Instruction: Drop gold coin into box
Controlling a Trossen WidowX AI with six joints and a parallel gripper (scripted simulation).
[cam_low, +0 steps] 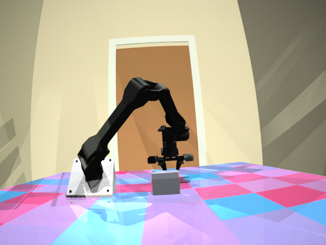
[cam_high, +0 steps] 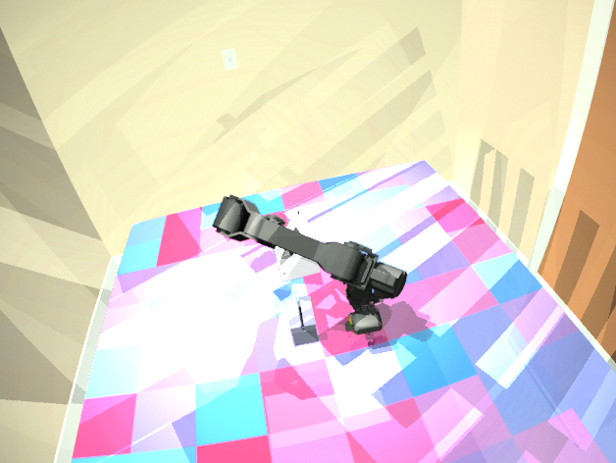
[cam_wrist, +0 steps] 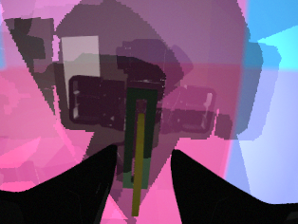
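The gold coin lies 10 mm above my gripper tip.
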